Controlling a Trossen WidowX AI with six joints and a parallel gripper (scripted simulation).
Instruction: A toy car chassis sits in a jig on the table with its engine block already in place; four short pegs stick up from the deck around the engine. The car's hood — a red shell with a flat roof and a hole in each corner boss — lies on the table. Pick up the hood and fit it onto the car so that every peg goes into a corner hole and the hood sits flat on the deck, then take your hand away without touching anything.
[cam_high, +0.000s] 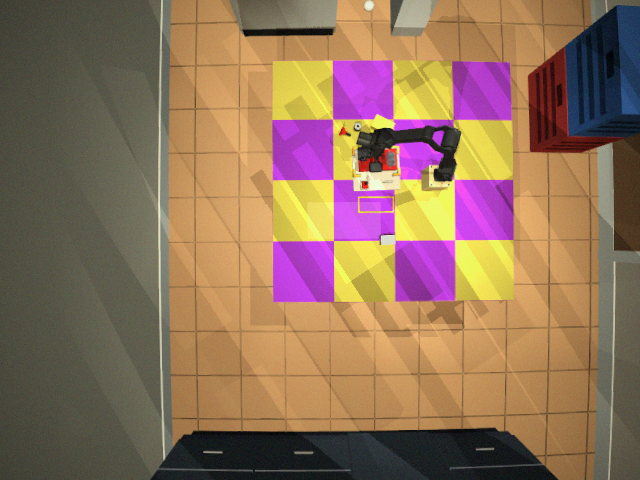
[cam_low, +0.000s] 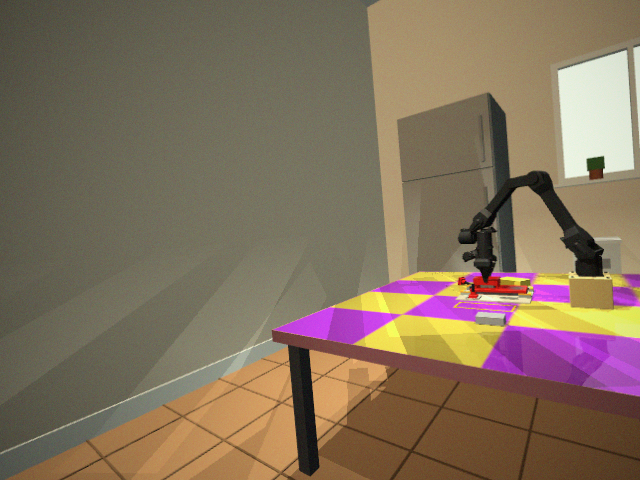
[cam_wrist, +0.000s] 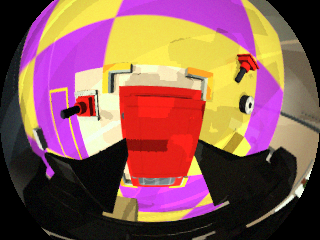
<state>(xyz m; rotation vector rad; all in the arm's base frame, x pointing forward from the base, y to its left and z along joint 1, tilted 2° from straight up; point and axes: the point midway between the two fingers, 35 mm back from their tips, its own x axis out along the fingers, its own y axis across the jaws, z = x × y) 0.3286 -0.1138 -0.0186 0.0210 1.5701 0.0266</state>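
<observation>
The red hood is right at my gripper tip. The rest, counted from my gripper tip: grey block (420 mm to the left, 70 mm behind, 40 mm below); then yellow block (180 mm to the right, 80 mm behind, 40 mm below); then small wheel (190 mm to the right, 50 mm ahead, 40 mm below).
</observation>
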